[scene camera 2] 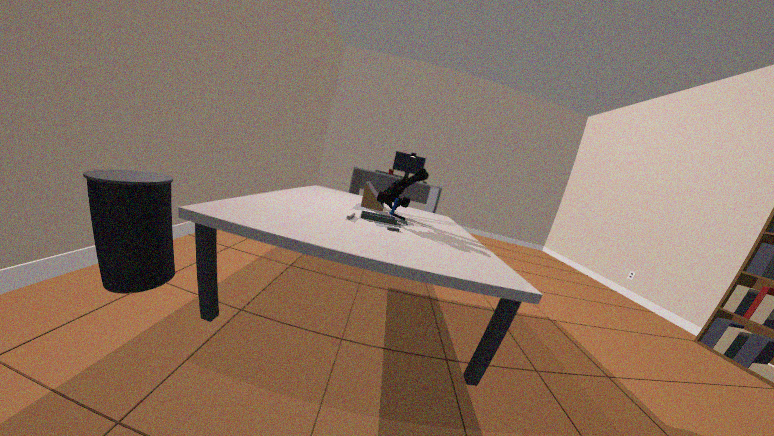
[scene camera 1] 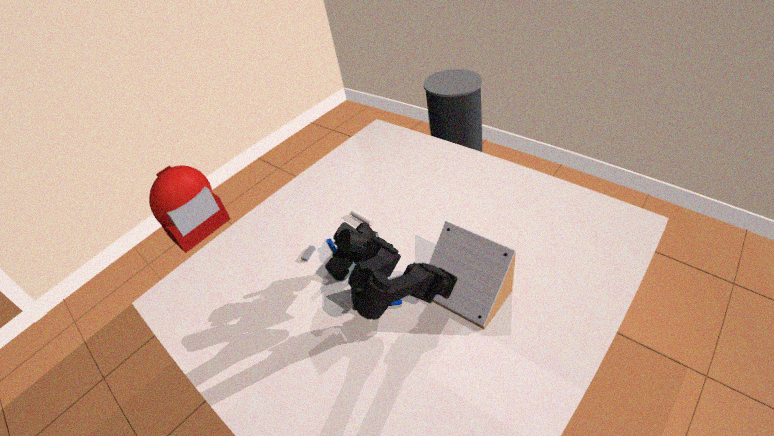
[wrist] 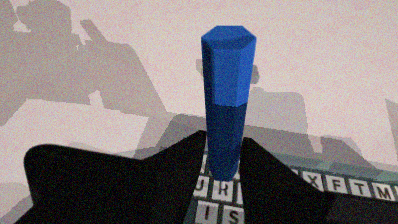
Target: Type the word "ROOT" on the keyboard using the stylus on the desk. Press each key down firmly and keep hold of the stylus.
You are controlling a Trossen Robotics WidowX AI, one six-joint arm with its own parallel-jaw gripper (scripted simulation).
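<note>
The gripper (scene camera 1: 335, 253) is visible from scene camera 1, and the wrist view shows the gripper (wrist: 223, 141) together with a blue stylus (wrist: 228, 52).
</note>
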